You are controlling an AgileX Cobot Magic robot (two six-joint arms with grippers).
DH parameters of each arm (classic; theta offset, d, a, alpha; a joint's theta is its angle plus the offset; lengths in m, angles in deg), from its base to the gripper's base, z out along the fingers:
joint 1: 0 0.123 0 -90
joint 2: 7.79 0 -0.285 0
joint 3: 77.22 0 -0.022 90
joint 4: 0 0.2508 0 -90
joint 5: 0 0 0.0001 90
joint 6: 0 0.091 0 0
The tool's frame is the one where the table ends.
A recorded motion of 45 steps. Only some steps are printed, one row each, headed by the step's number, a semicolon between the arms.
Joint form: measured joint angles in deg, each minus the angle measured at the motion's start. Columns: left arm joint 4, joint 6, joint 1, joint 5, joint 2, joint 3; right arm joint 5, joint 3, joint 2, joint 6, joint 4, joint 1.
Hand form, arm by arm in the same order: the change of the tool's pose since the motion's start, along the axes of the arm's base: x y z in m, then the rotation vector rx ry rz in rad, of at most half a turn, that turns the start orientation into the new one. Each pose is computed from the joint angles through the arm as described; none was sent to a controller.
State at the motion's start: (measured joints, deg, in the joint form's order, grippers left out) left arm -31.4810 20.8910 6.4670 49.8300 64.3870 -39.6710; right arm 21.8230 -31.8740 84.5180 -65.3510 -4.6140 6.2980
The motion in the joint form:
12: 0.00 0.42 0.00 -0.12 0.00 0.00; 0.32 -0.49 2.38 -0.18 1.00 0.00
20: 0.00 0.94 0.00 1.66 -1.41 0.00; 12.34 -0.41 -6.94 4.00 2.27 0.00
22: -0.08 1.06 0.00 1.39 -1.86 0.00; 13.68 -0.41 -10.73 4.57 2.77 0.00
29: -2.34 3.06 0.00 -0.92 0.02 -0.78; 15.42 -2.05 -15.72 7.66 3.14 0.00
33: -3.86 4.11 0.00 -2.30 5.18 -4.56; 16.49 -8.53 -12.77 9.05 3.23 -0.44
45: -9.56 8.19 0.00 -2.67 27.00 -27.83; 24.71 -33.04 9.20 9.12 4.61 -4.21
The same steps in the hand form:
12: 0.0002 0.0001 0.0000 0.0037 -0.0043 -0.0051; 0.0027 0.0009 -0.0079 0.0059 0.0395 -0.0104
20: -0.0055 -0.0015 0.0040 0.0021 -0.0063 -0.0279; -0.0217 -0.0018 0.0219 0.0314 0.0888 -0.1031
22: -0.0062 -0.0015 0.0056 0.0040 -0.0189 -0.0269; -0.0276 -0.0020 0.0348 0.0480 0.0476 -0.1174
29: 0.0039 -0.0014 0.0056 -0.0086 -0.0499 -0.0220; -0.0309 -0.0021 0.0584 0.0872 -0.0349 -0.1693
33: 0.0276 0.0006 0.0071 -0.0205 -0.0550 -0.0146; -0.0069 -0.0011 0.0773 0.1058 -0.0767 -0.1987
45: 0.1405 0.0084 0.0215 -0.0738 -0.1244 -0.0317; 0.0980 -0.0105 0.0834 0.1073 0.0206 -0.2828

